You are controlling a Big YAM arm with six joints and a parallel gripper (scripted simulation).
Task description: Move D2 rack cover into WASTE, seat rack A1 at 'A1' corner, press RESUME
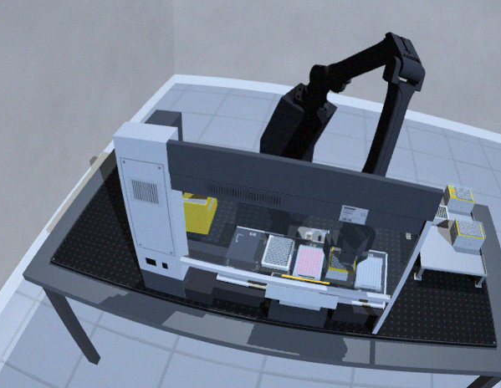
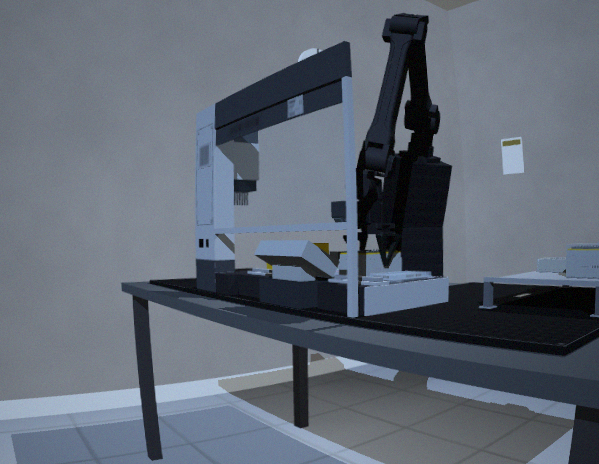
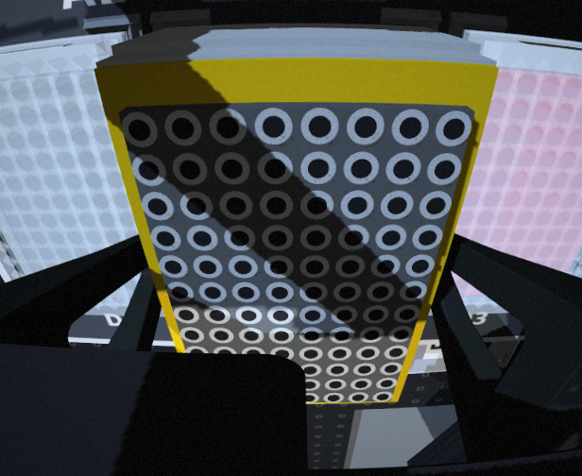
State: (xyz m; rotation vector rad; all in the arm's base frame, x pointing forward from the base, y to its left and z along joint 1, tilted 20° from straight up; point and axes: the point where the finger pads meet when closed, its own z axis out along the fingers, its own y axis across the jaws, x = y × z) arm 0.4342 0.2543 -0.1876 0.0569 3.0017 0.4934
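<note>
The tip rack is 1 cm ahead of my hand, 1 cm to the left of it and 1 cm above it. From my hand the other things lie so: pink plate (10 cm to the right, 3 cm below); reservoir W06 (20 cm to the right, 3 cm below); clear plate (1 cm ahead, 10 cm to the left, 3 cm below).
</note>
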